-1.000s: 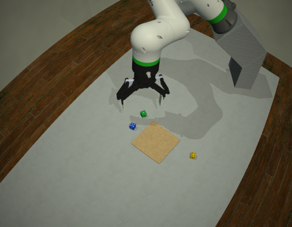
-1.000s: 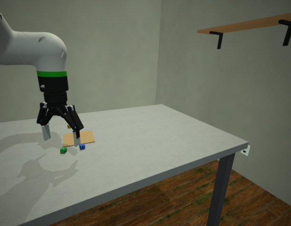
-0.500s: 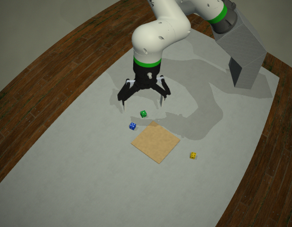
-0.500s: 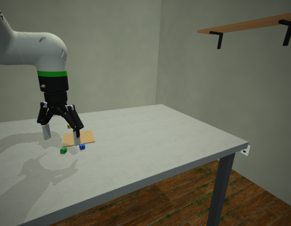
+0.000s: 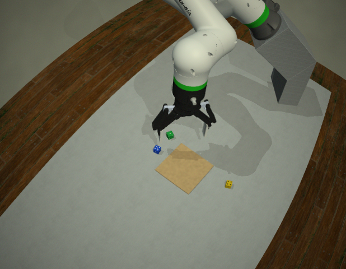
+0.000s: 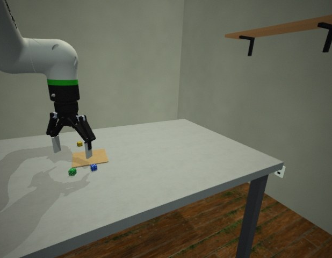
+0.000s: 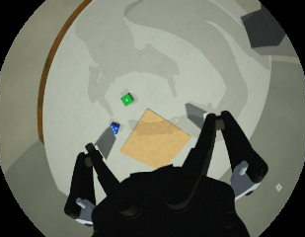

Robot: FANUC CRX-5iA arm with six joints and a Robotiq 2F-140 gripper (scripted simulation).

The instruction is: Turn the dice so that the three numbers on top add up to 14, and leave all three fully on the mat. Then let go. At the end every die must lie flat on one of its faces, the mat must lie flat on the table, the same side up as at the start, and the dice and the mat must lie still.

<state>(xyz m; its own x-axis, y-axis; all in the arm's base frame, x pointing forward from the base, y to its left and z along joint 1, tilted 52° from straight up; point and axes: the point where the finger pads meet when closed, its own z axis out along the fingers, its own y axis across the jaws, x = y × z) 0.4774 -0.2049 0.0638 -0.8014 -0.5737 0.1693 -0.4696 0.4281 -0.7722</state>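
Now: the yellow die 200 mm to the left of my hand, 90 mm ahead of it and 60 mm below it. From my hand the other things lie so: green die: 60 mm below, 50 mm to the right, 20 mm behind; tan mat: 80 mm ahead, 60 mm below, 40 mm to the left; blue die: 70 mm to the right, 60 mm below, 50 mm ahead.
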